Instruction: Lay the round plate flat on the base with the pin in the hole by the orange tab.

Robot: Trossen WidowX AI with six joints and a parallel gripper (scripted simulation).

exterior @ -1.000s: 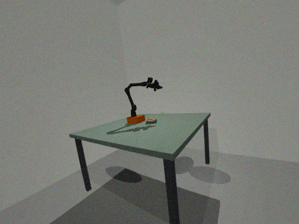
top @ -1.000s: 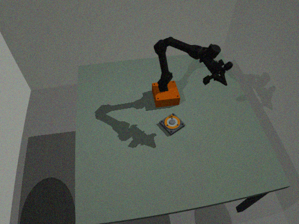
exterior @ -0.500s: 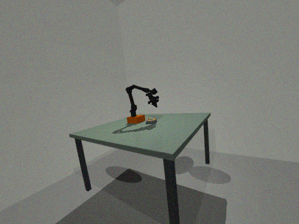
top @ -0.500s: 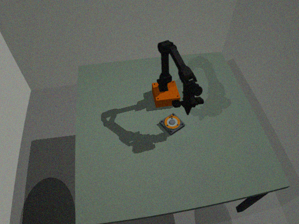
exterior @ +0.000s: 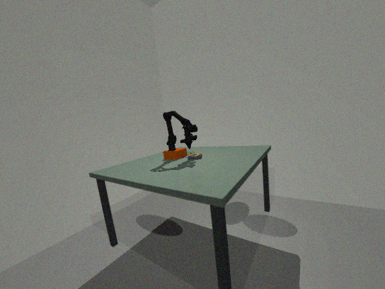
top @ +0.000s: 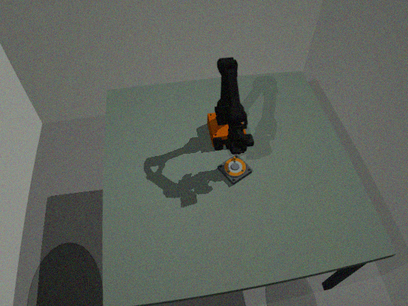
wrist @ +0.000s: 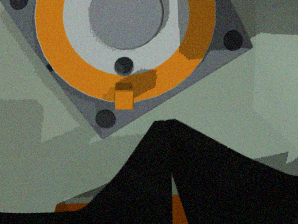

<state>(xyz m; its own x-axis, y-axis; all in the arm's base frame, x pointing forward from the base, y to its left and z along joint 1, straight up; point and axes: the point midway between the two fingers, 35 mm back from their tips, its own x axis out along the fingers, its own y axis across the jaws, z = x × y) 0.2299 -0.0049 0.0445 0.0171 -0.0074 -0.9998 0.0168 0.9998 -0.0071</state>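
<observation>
Right now the round plate is 50 mm below my gripper tip, 20 mm ahead of it and 10 mm to the left of it.
</observation>
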